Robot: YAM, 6 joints.
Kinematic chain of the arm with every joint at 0, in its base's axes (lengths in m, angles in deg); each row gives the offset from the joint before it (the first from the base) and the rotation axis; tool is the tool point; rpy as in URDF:
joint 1: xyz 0 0 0.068 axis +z
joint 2: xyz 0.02 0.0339 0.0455 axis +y
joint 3: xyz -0.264 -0.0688 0 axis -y
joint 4: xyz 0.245 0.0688 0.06 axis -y
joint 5: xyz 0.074 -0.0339 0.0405 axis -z
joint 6: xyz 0.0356 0 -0.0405 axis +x
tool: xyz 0 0 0 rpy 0 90 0
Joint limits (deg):
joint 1: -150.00..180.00
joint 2: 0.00..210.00
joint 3: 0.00..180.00
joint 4: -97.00..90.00
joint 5: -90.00..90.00
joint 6: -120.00..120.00
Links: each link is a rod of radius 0.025 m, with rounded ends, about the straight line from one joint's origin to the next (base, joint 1, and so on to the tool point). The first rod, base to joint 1, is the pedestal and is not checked.
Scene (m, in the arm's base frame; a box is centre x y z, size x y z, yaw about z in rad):
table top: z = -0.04
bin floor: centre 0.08 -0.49 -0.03 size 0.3 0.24 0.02 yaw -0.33
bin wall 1: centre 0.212 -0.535 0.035 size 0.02 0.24 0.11 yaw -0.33
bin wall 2: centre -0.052 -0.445 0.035 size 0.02 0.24 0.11 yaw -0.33
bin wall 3: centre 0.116 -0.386 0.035 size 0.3 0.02 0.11 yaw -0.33
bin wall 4: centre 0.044 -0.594 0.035 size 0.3 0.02 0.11 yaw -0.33
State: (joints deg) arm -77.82 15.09 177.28 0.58 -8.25 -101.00
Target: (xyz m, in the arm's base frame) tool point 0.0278 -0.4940 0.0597
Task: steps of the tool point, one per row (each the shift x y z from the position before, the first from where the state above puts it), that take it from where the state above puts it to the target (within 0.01 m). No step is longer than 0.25 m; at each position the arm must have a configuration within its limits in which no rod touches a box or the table.
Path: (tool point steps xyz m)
1: 0.0249 -0.0706 0.1967
2: 0.0333 -0.1343 0.1575
3: 0.0355 -0.1796 0.0980
4: 0.0316 -0.2003 0.0269
5: 0.0233 -0.1934 -0.0455
6: 0.0128 -0.1611 -0.1085
7: 0.0024 -0.1086 -0.1534
8: -0.0058 -0.0448 -0.1744
9: -0.0105 0.0201 -0.1700

